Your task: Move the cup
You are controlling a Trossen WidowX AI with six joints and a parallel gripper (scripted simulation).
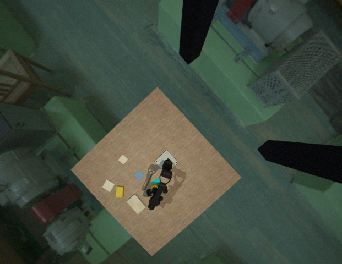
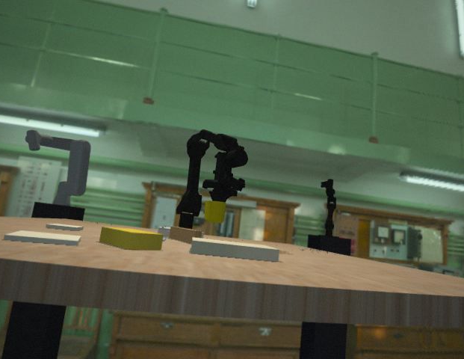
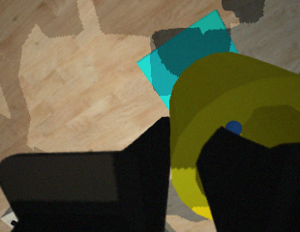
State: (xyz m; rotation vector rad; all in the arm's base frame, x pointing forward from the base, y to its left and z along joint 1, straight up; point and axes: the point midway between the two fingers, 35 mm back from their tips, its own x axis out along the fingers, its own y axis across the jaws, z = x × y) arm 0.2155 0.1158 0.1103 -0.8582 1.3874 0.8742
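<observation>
The cyan pad lies 11 cm below my gripper tip, 2 cm ahead of it and 1 cm to the right of it. Also, from my gripper tip: wooden bar: 10 cm to the right, 9 cm below, 7 cm ahead; then yellow cup: 2 cm ahead, 1 cm to the right; then blue pad: 20 cm to the right, 12 cm ahead, 11 cm below.
</observation>
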